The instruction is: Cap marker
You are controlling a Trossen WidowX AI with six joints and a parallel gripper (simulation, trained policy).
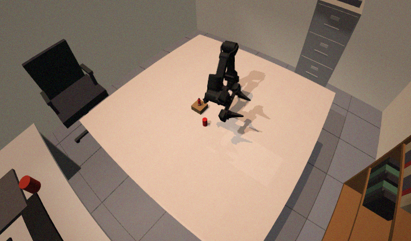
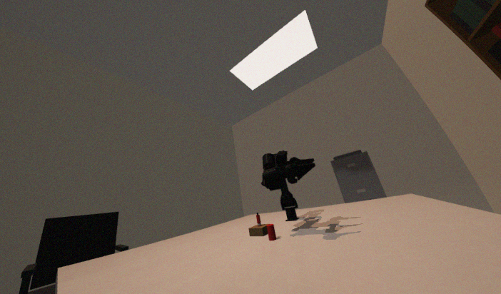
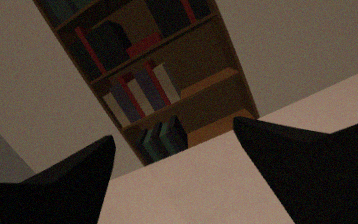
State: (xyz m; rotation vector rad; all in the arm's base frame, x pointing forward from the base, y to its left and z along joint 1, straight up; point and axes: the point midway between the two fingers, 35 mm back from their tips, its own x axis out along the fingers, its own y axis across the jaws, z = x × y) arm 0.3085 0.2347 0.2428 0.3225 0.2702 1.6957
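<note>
The red cap is 22 cm below my gripper tip, 21 cm to the right of it and 5 cm ahead of it. The rest, counted from my gripper tip: tan holder block: 31 cm to the right, 23 cm below, 3 cm behind; marker: 31 cm to the right, 18 cm below, 3 cm behind.
</note>
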